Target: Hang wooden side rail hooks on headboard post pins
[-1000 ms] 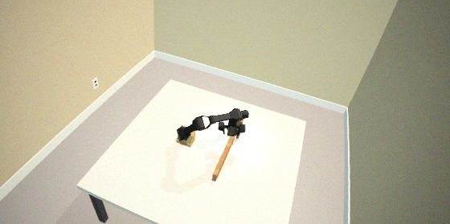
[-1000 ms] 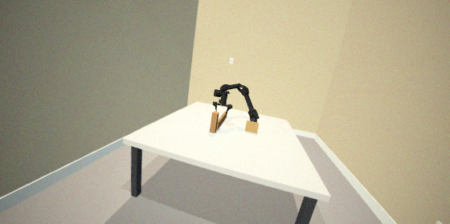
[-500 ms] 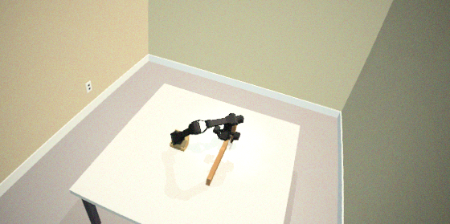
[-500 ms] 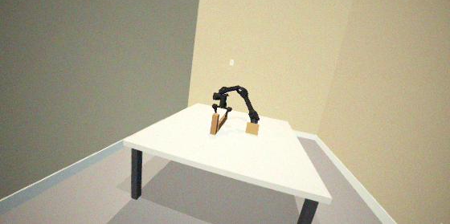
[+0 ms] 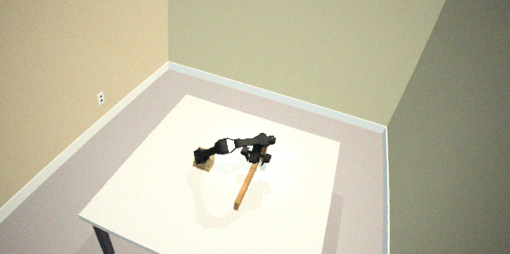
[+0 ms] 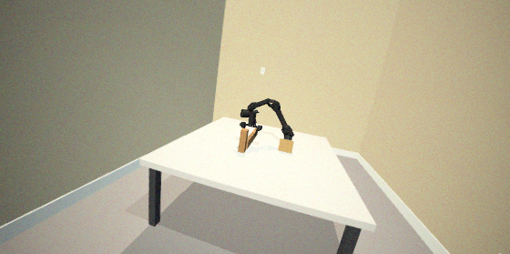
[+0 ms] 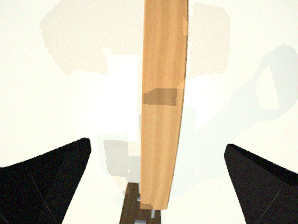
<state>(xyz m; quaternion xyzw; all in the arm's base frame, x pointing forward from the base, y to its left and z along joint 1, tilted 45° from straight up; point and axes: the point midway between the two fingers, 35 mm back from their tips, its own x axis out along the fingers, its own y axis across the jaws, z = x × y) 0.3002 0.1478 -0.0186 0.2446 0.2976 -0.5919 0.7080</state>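
My gripper tip is now 1 cm past the upright headboard post, 14 cm to the right of it and 1 cm above it.
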